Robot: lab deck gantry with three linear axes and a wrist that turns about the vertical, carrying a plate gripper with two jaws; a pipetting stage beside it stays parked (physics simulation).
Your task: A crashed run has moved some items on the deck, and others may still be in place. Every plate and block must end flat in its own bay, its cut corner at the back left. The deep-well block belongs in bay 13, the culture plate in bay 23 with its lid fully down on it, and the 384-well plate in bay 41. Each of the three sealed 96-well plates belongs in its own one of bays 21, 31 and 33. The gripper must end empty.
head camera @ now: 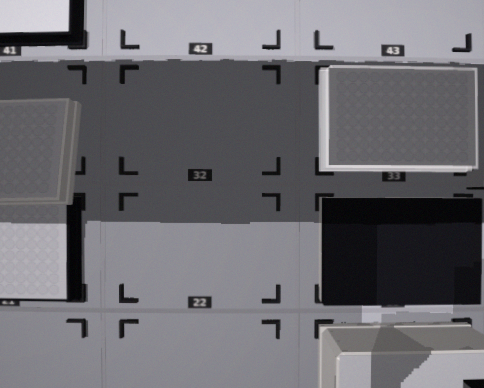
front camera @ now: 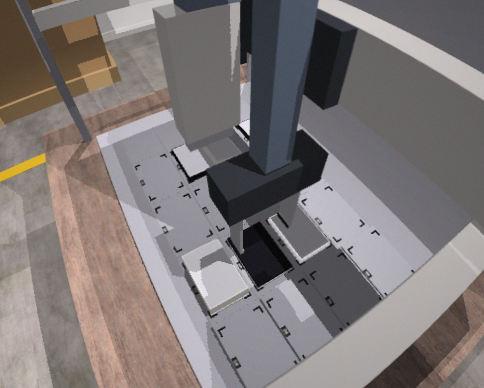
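Seen in the pictures: gripper, fingertip midpoint: (front camera: 261,232); robot's base, link origin: (front camera: 136,167).
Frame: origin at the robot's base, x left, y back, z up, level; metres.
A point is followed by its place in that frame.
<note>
My gripper (front camera: 265,239) {x 0.150, y -0.392, z 0.099 m} is open with nothing visible between its jaws, above the black plate (front camera: 264,260) {x 0.149, y -0.414, z 0.016 m} (head camera: 400,255) {x 0.147, y -0.389, z 0.016 m} in bay 23. That plate looks flat; whether a lid is on it I cannot tell. A sealed 96-well plate (front camera: 305,236) {x 0.259, y -0.413, z 0.015 m} (head camera: 400,117) {x 0.257, y -0.390, z 0.014 m} lies in bay 33. The tall pale deep-well block (front camera: 220,275) {x 0.051, y -0.405, z 0.042 m} (head camera: 420,370) {x 0.071, y -0.389, z 0.042 m} stands in bay 13. A white-topped, dark-edged plate (front camera: 192,162) {x 0.139, y -0.081, z 0.014 m} (head camera: 35,250) {x 0.150, y -0.099, z 0.014 m} lies in bay 21. Another sealed plate (front camera: 222,150) {x 0.226, y -0.090, z 0.022 m} (head camera: 32,150) {x 0.228, y -0.102, z 0.022 m} is askew in bay 31, overlapping the bay 21 plate. A white-topped, black-rimmed plate (front camera: 243,129) {x 0.325, y -0.036, z 0.014 m} (head camera: 32,17) {x 0.337, y -0.094, z 0.014 m} is at bay 41. Cut corners are unclear.
The pale pipetting stage (front camera: 202,75) hangs behind and left of the gripper in the front view, partly hiding the far plates. Bays 22, 32 and 42 show their corner marks in the head view. A pale wall bar (front camera: 380,320) {x 0.072, y -0.614, z 0.400 m} crosses the front right.
</note>
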